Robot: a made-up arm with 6 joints.
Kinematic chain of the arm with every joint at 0, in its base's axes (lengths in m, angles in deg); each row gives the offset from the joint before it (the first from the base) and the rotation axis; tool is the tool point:
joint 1: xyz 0 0 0.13 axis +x
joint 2: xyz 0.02 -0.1 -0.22 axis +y
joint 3: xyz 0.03 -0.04 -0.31 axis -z
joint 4: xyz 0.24 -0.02 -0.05 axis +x
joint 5: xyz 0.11 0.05 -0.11 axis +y
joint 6: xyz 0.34 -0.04 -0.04 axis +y
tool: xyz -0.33 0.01 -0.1
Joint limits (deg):
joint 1: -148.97..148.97
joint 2: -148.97..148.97
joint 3: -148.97..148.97
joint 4: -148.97..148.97
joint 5: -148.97..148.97
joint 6: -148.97..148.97
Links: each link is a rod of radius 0.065 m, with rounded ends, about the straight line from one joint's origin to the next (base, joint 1, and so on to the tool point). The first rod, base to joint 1, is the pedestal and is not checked.
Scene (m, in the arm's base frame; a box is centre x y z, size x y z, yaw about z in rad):
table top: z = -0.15
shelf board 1: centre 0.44 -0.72 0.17 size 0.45 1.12 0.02 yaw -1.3
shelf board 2: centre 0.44 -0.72 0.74 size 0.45 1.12 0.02 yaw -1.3
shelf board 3: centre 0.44 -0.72 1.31 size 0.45 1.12 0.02 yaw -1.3
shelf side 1: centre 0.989 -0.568 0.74 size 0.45 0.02 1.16 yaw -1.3
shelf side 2: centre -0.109 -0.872 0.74 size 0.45 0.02 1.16 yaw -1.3
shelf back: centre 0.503 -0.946 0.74 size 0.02 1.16 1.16 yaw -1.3
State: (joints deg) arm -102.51 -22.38 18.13 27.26 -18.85 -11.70
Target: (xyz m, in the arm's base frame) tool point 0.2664 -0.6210 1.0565
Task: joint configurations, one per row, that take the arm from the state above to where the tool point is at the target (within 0.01 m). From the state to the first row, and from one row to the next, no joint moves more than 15 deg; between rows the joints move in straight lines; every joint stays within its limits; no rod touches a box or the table.
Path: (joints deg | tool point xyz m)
1: -109.61 -19.50 14.54 19.29 -23.46 0.43 | 0.6345 -0.5175 0.4954
2: -116.70 -16.61 10.95 11.31 -28.07 12.55 | 0.5594 -0.4595 0.5619
3: -123.80 -13.73 7.36 3.34 -32.69 24.68 | 0.4922 -0.3845 0.6018
4: -130.90 -10.84 3.77 -4.63 -37.30 36.81 | 0.4338 -0.3070 0.6128
5: -138.00 -7.96 0.18 -12.61 -41.91 48.93 | 0.3835 -0.2402 0.5988
6: -135.52 -4.08 6.93 -9.18 -37.34 36.16 | 0.3915 -0.2879 0.6875
7: -133.05 -0.21 13.68 -5.76 -32.77 23.40 | 0.3874 -0.3464 0.7730
8: -130.57 3.66 20.43 -2.33 -28.20 10.63 | 0.3721 -0.4127 0.8532
9: -128.10 7.54 27.19 1.09 -23.63 -2.14 | 0.3464 -0.4828 0.9273
10: -125.62 11.41 33.94 4.52 -19.06 -14.91 | 0.3111 -0.5535 0.9949
11: -123.15 15.28 40.69 7.94 -14.49 -27.68 | 0.2664 -0.6210 1.0565

